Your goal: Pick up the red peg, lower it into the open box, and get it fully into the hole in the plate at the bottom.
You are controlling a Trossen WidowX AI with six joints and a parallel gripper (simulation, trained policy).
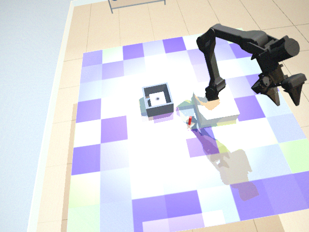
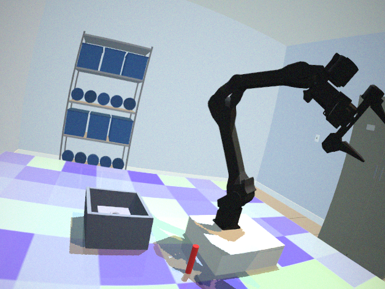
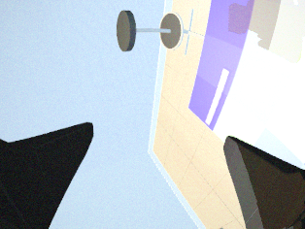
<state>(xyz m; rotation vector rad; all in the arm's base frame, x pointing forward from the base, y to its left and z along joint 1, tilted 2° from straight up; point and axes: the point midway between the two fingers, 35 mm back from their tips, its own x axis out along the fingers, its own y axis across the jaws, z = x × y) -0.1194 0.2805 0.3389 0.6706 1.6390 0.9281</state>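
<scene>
The red peg is 35 cm below my gripper tip, 28 cm ahead of it and 19 cm to the right of it. From my gripper tip the other things lie so: grey box (43 cm ahead, 37 cm to the right, 36 cm below); grey plate (43 cm ahead, 37 cm to the right, 35 cm below).
</scene>
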